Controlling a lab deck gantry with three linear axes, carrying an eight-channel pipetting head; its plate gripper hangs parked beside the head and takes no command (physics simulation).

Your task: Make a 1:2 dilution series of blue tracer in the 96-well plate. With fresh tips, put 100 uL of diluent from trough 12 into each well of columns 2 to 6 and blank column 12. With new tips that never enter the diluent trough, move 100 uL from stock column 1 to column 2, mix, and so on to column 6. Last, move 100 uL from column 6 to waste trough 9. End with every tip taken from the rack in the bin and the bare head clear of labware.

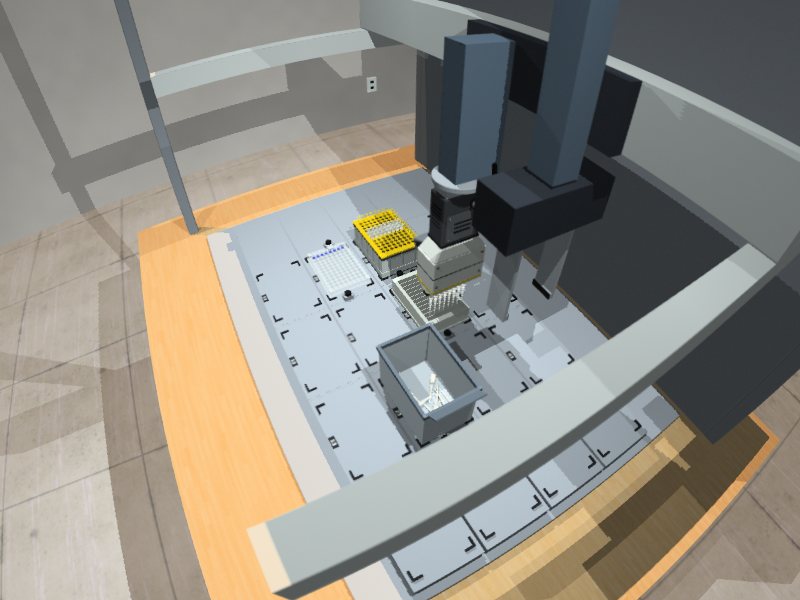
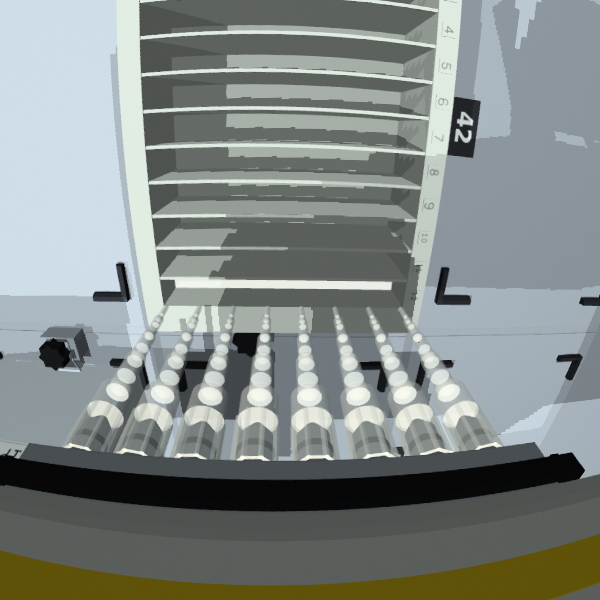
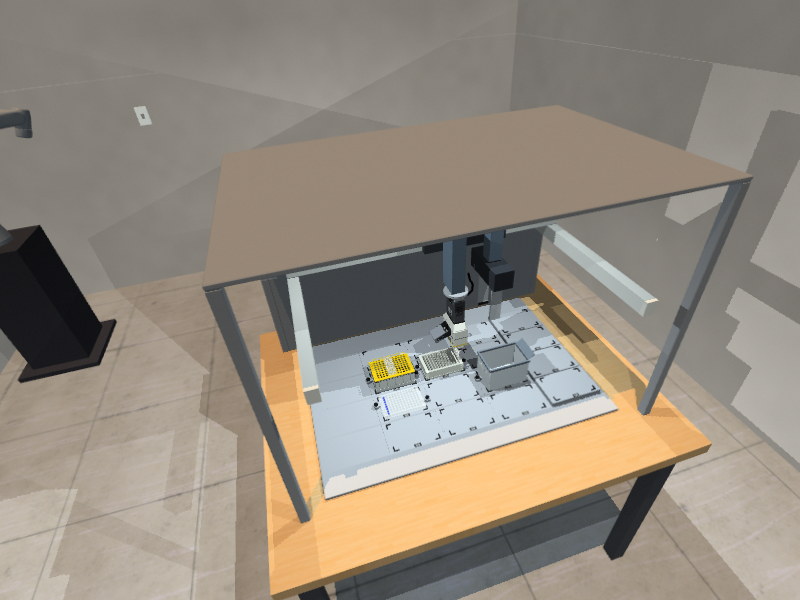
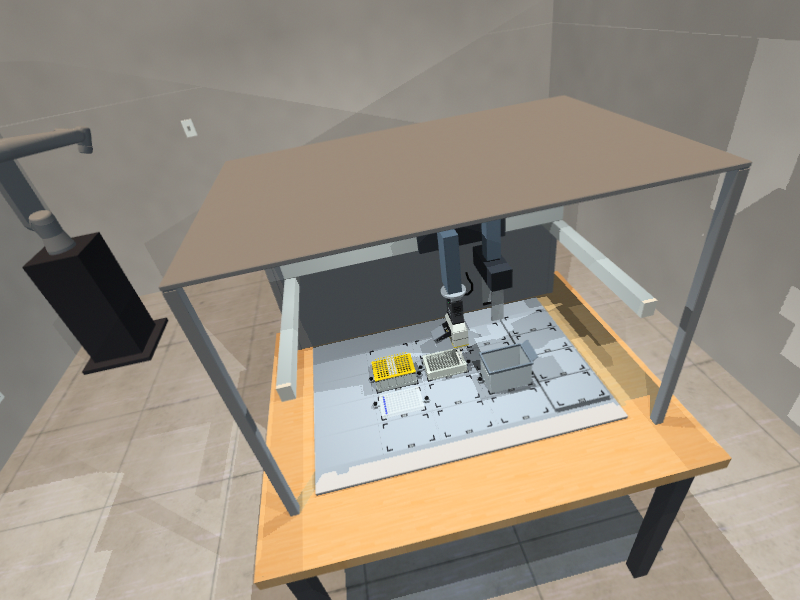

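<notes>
Image 1 has a dark back panel (image 1: 652, 242) in it. In image 3 there's the dark back panel (image 3: 342, 302) again, plus a brown roof panel (image 3: 283, 209). And image 4 shows the brown roof panel (image 4: 278, 208) together with the dark back panel (image 4: 373, 296).
</notes>
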